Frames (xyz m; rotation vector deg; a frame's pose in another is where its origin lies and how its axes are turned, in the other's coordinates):
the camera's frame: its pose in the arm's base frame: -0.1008 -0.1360 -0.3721 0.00 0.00 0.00
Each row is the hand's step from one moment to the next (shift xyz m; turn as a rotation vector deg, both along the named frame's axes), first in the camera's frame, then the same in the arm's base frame.
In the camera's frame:
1: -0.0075 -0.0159 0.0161 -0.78 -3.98 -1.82
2: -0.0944 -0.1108 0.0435 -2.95 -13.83 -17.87
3: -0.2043 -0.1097 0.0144 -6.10 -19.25 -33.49
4: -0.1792 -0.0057 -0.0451 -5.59 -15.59 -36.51
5: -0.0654 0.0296 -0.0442 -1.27 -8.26 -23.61
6: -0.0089 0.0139 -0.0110 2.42 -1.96 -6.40
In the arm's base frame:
1: -0.0075 -0.0159 0.0161 -0.78 -3.98 -1.82
2: -0.0944 -0.1108 0.0435 -2.95 -13.83 -17.87
3: -0.2043 -0.1097 0.0144 -6.10 -19.25 -33.49
4: -0.1792 -0.0057 -0.0451 -5.59 -15.59 -36.51
5: -0.0654 0.0296 -0.0442 -1.27 -8.26 -23.61
6: -0.0089 0.0139 -0.0110 2.42 -1.96 -6.40

